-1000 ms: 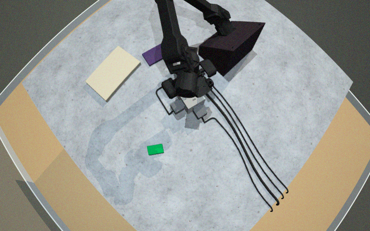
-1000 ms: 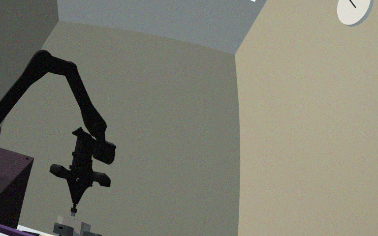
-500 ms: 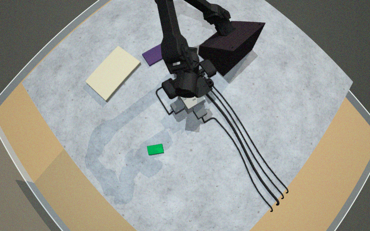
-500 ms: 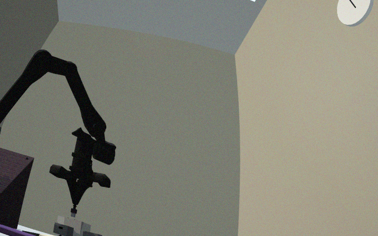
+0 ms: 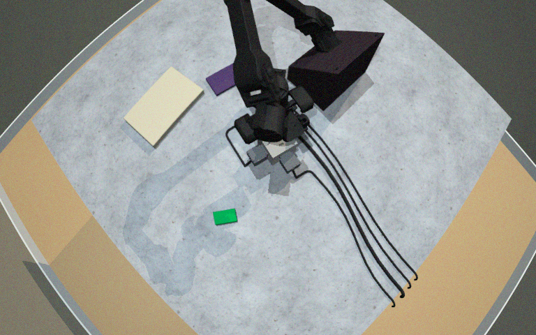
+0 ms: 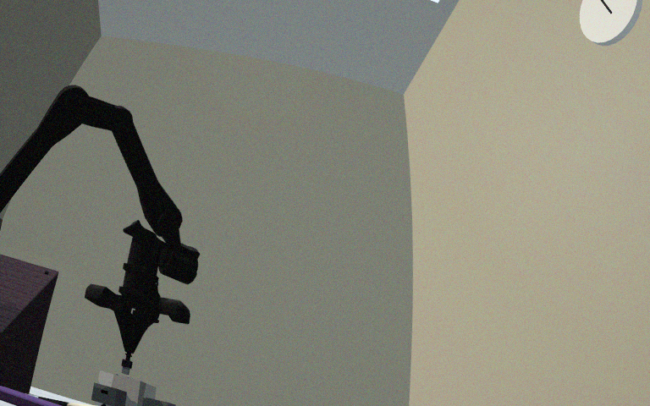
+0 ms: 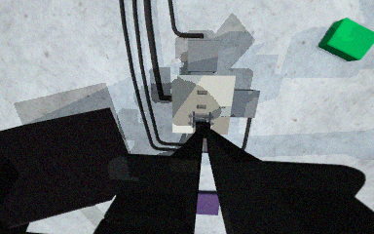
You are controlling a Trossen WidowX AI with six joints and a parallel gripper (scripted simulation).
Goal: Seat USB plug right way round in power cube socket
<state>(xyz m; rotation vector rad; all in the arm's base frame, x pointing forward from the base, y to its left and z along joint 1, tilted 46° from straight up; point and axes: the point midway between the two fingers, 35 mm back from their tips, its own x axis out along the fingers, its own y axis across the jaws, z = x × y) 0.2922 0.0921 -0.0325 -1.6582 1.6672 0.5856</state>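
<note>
My gripper tip is now 2 cm above the USB plug. The rest, counted from my gripper tip: cream slab: 17 cm ahead, 32 cm to the right, 11 cm below; small green block: 24 cm ahead, 7 cm to the left, 11 cm below; purple flat piece: 4 cm behind, 25 cm to the right, 12 cm below.
</note>
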